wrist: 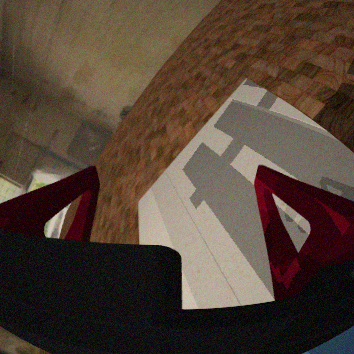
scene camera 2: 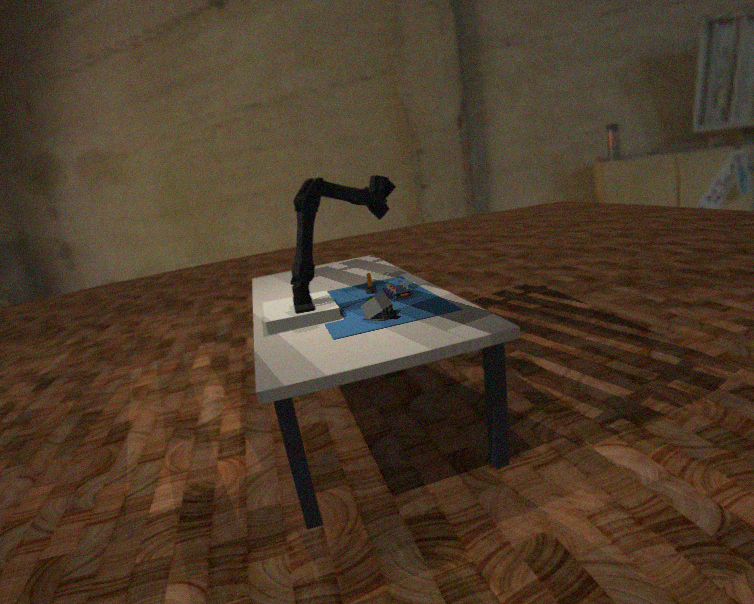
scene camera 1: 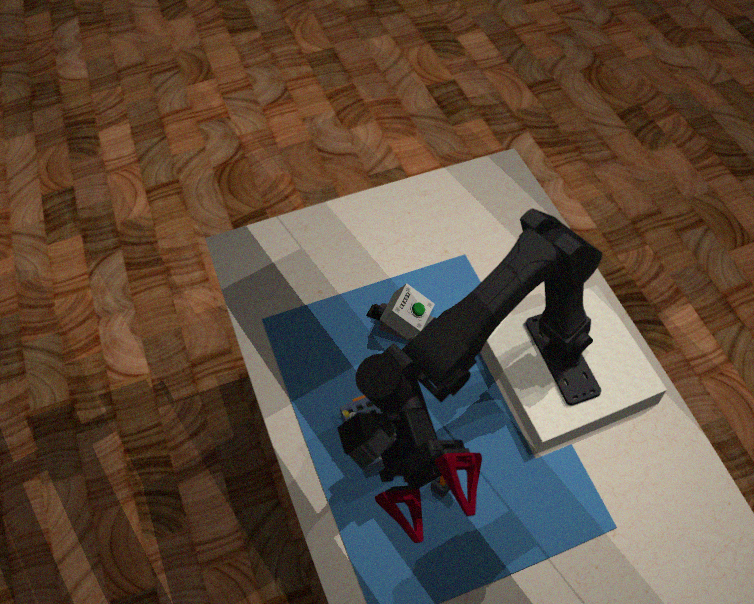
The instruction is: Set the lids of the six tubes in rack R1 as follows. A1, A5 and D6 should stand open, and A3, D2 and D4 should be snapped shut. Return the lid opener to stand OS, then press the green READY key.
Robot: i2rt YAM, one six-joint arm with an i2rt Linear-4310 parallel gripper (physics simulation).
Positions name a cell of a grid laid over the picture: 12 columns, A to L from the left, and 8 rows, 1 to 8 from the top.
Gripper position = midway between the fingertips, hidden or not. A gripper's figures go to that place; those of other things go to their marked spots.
Labels:
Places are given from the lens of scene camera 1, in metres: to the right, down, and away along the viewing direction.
gripper (scene camera 1: H8): 0.08, 0.28, 0.93
grey box with green button (scene camera 1: G5): 0.06, 0.02, 1.46

